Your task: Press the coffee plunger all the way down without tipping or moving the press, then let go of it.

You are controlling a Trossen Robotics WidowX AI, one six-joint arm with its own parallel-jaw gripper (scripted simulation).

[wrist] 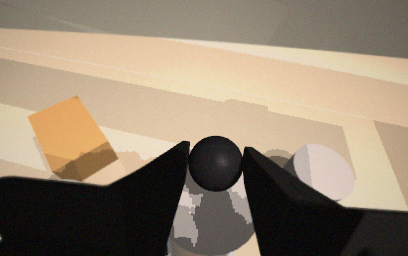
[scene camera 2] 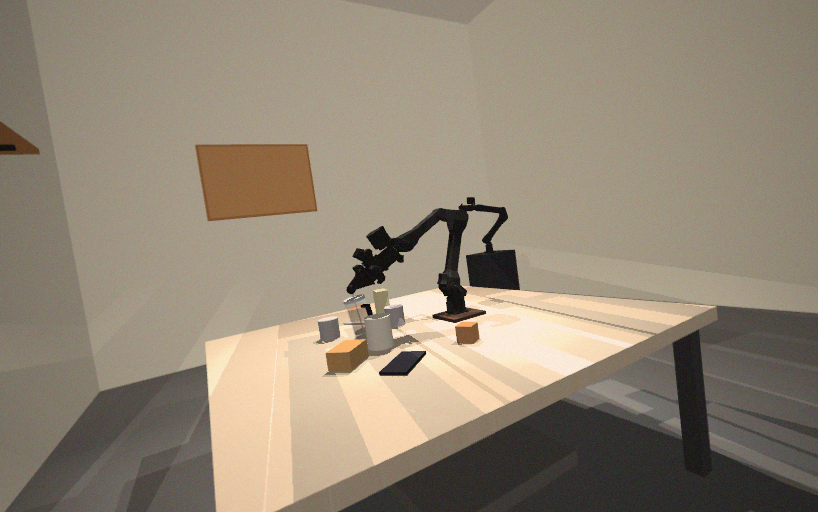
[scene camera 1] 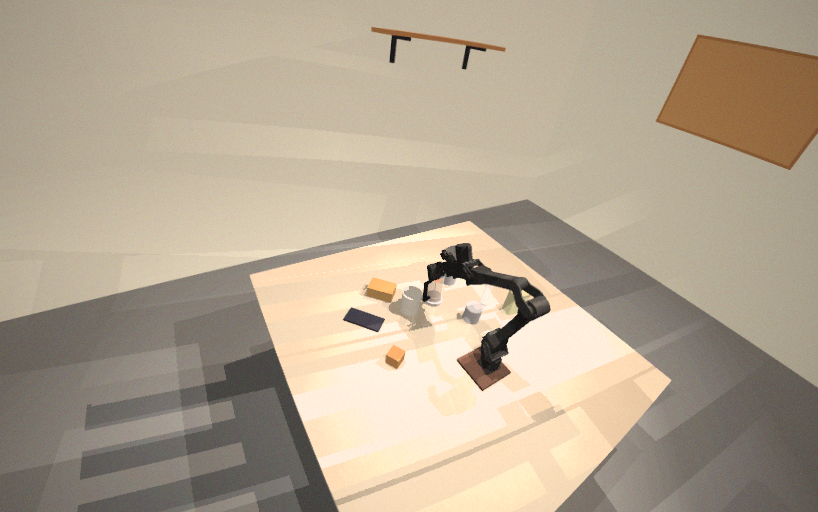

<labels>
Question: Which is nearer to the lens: the white mug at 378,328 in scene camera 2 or the orange box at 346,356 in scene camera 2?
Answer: The orange box.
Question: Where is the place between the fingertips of the gripper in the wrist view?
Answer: At 216,151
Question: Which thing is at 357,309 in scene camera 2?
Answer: A coffee press.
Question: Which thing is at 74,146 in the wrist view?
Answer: An orange box.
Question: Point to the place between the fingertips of the gripper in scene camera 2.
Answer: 349,289
</labels>
